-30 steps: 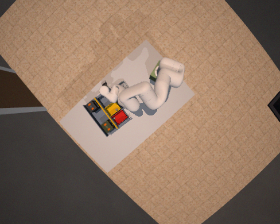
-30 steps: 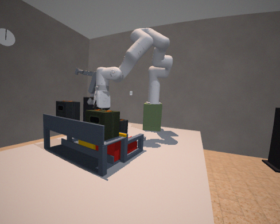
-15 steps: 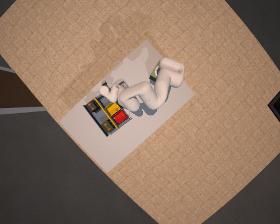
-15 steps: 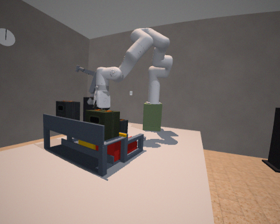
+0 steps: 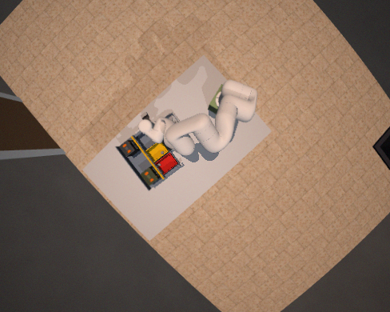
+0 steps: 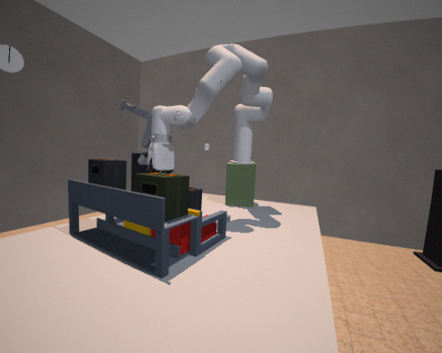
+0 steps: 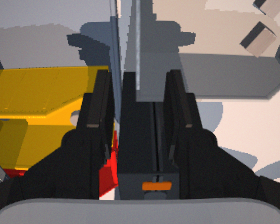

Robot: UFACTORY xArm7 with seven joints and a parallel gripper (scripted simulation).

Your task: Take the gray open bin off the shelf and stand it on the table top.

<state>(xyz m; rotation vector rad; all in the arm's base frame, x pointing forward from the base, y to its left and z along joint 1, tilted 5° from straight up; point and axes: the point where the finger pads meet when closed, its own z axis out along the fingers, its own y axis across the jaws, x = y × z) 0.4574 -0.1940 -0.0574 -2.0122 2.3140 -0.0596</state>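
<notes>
My gripper is now 100 mm above the gray open bin, 80 mm past it and 10 mm to the right of it. The rest, counted from my hand: red bin (210 mm to the left, 150 mm ahead, 90 mm below); yellow bin (130 mm ahead, 90 mm to the left, 90 mm below).
</notes>
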